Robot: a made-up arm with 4 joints.
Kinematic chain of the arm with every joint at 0, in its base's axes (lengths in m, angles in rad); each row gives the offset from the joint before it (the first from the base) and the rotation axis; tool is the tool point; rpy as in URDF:
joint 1: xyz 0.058 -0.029 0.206 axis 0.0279 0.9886 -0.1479
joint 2: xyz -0.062 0 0.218 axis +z
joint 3: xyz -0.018 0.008 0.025 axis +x
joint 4: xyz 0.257 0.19 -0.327 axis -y
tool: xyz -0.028 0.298 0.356 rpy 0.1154 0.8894 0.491
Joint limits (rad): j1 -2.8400..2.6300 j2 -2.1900..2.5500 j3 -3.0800..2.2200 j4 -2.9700..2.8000
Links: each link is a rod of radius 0.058 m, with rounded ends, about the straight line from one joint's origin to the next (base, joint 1, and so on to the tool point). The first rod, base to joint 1, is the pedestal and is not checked.
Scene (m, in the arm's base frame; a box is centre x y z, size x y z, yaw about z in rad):
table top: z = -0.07
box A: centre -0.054 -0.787 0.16 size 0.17 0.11 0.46 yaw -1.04
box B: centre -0.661 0.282 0 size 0.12 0.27 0.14 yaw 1.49
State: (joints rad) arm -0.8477 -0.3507 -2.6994 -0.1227
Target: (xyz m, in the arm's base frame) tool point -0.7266 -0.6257 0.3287
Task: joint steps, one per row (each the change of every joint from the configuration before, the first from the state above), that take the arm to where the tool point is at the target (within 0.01 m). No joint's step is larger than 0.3 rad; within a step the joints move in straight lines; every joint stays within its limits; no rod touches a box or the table.
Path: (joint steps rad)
1: -0.1422 -0.2617 -0.1903 0.0040
2: -0.1421 -0.2617 -0.1903 0.0040
3: 0.0862 -0.1347 0.0000 -0.2631
4: 0.0863 -0.1346 0.0000 -0.2630
5: 0.0862 -0.1347 0.0000 -0.2631
6: 0.0863 -0.1346 0.0000 -0.2630
7: 0.0862 -0.1347 0.0000 -0.2630
8: 0.0863 -0.1347 0.0000 -0.2631

